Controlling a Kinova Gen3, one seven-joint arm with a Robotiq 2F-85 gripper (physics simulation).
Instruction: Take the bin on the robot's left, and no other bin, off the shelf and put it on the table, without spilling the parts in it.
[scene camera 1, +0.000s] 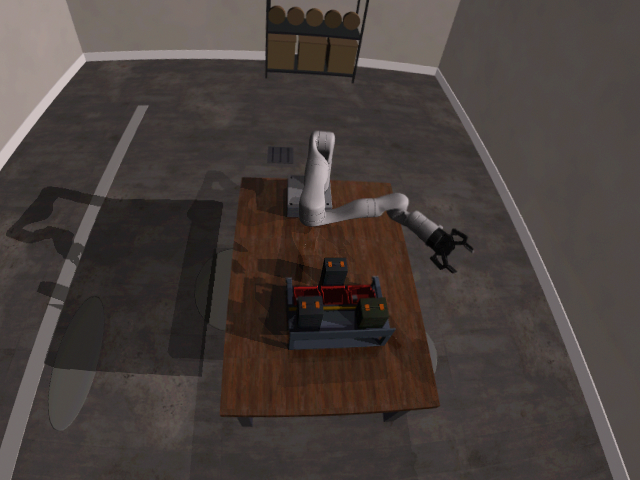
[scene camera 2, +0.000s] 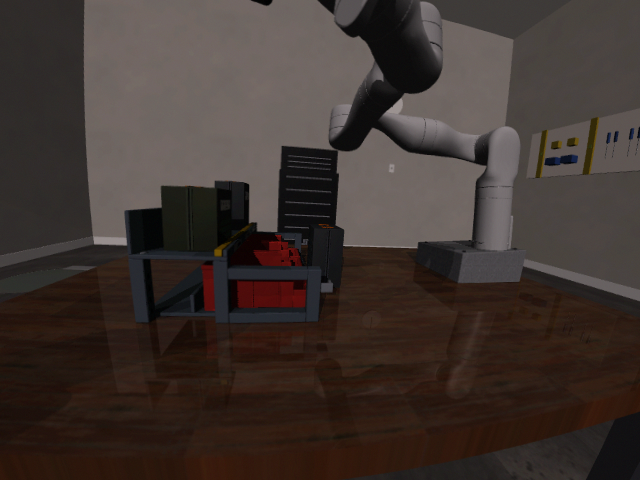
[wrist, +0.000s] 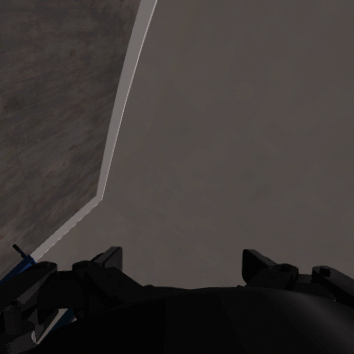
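Seen in the pictures: gripper, between the fingertips: (scene camera 1: 464, 262) (wrist: 182, 262); arm's base, origin of its link: (scene camera 2: 489, 247).
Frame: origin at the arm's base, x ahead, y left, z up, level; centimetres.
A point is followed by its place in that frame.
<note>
Three red bins stand side by side in the low grey-blue shelf (scene camera 1: 336, 339) {x 76.6, y 2.3, z -7.9 cm} (scene camera 2: 222, 294) {x 67.2, y 21.4, z -3.9 cm} on the table (scene camera 1: 330, 384) {x 94.3, y -1.5, z -8.6 cm} (scene camera 2: 413, 377) {x 44.0, y 34.1, z -8.5 cm}. The bin on the robot's left (scene camera 1: 362, 295) {x 57.3, y 15.3, z -7.7 cm} (scene camera 2: 271, 298) {x 60.3, y 18.5, z -5.8 cm} is at the right in scene view 1 and nearest in scene view 2, behind the shelf's side rails. Its contents are too dark to make out well. The middle bin (scene camera 1: 334, 296) {x 57.5, y 3.2, z -7.7 cm} and the bin on the robot's right (scene camera 1: 307, 295) {x 56.8, y -8.1, z -7.7 cm} are beside it. My gripper (scene camera 1: 462, 259) {x 66.9, y 42.4, z 31.3 cm} (wrist: 182, 262) {x 66.9, y 42.4, z 31.3 cm} is open and empty, beyond the table's edge on the robot's left, well away from the bins.
A dark case (scene camera 1: 334, 272) {x 52.6, y 2.1, z 3.4 cm} (scene camera 2: 325, 255) {x 49.8, y 7.5, z -1.2 cm} stands upright on the robot's side of the shelf, by the middle bin. An olive case (scene camera 1: 373, 315) {x 75.6, y 12.9, z 11.2 cm} (scene camera 2: 191, 219) {x 72.1, y 18.7, z 6.5 cm} and another dark case (scene camera 1: 310, 315) {x 75.8, y -9.6, z 12.9 cm} (scene camera 2: 238, 201) {x 70.0, y -5.1, z 8.9 cm} stand on the shelf's top, behind the bins. A wall (wrist: 240, 125) fills much of the wrist view.
</note>
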